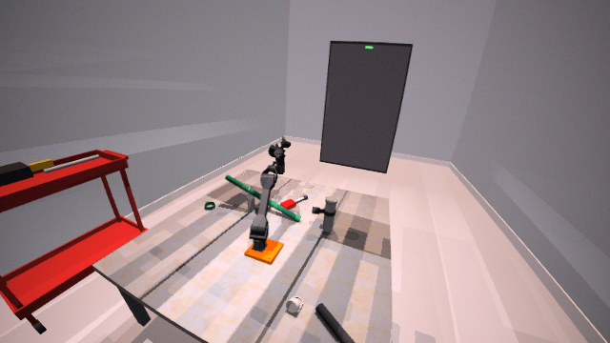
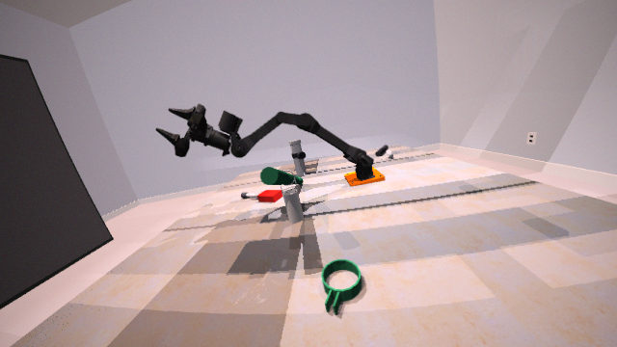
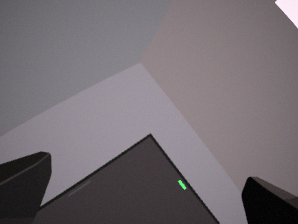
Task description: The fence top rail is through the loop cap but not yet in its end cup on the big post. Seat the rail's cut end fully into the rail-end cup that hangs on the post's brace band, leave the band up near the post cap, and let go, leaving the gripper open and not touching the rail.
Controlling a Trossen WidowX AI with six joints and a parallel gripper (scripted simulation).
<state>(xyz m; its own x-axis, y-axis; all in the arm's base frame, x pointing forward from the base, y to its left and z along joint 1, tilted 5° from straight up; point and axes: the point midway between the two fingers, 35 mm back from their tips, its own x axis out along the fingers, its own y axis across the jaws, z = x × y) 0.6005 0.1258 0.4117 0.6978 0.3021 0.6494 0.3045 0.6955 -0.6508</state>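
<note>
My gripper tip is now 39 cm past the dark rail-end cup, 39 cm to the left of it and 27 cm above it. Also, from my gripper tip: red-handled tool 16 cm behind, 20 cm to the right, 38 cm below; then grey line post 35 cm behind, 6 cm to the left, 29 cm below; then dark tube 94 cm behind, 59 cm to the right, 38 cm below.
</note>
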